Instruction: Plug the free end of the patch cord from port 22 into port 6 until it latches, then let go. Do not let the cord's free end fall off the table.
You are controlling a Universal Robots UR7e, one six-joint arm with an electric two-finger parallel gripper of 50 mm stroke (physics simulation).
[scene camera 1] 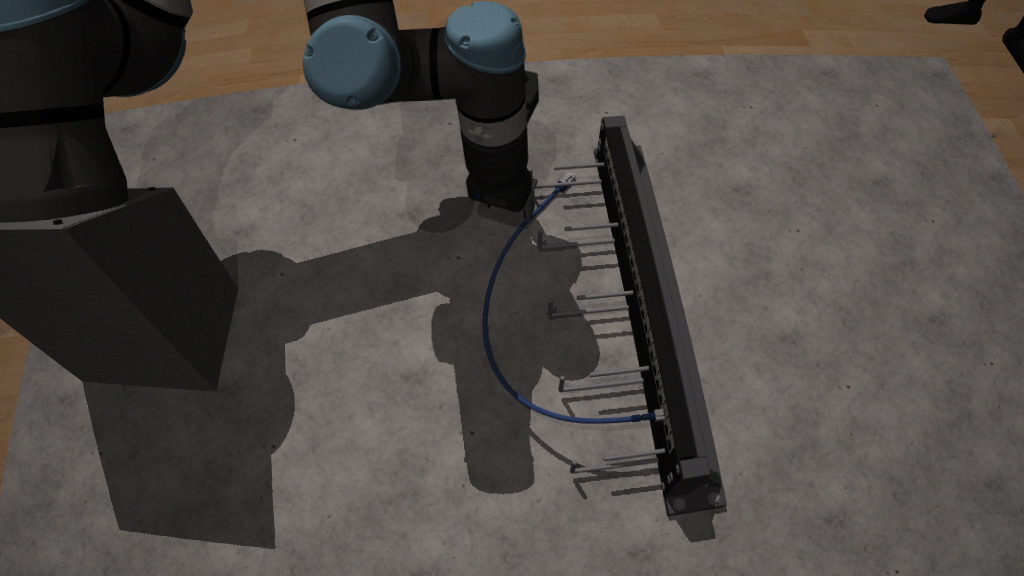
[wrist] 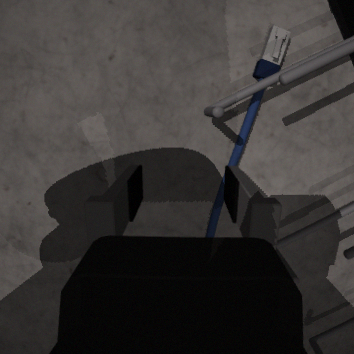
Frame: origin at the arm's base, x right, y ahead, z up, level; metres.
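Where they show: gripper, fingertip midpoint: (scene camera 1: 509,207) (wrist: 182,182); arm's base, link origin: (scene camera 1: 56,206).
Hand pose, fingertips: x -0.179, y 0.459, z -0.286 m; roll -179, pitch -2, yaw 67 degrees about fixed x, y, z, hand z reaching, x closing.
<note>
Things, the pixels of their top centre, and the offset from my fingertips. "spot": a spot on its surface instead.
- cord's free plug, surface spot: (wrist: 276,46) (scene camera 1: 566,177) spot: dx -0.054, dy +0.083, dz -0.005 m
- black patch panel, top centre: (scene camera 1: 625,273) dx +0.158, dy +0.130, dz +0.085 m
The cord's free plug (scene camera 1: 567,180) (wrist: 276,46), clear with a blue boot, lies beside the panel's far end, with a grey guide rod crossing over the cord just behind the boot. The blue cord (scene camera 1: 486,308) (wrist: 255,102) bows toward the robot base and back to its other plug (scene camera 1: 659,414), seated near the panel's near end. My gripper (scene camera 1: 510,209) (wrist: 182,182) is open and empty, on the robot side of the free plug. In the wrist view the cord runs past the inner side of the right finger. Port 6 cannot be picked out.
The black patch panel (scene camera 1: 662,286) (wrist: 345,15) runs from far to near, right of the gripper. Several guide rods (scene camera 1: 592,313) (wrist: 315,66) stick out from its front toward the robot, some with upturned ends. The robot's pedestal (scene camera 1: 157,286) stands at the left.
</note>
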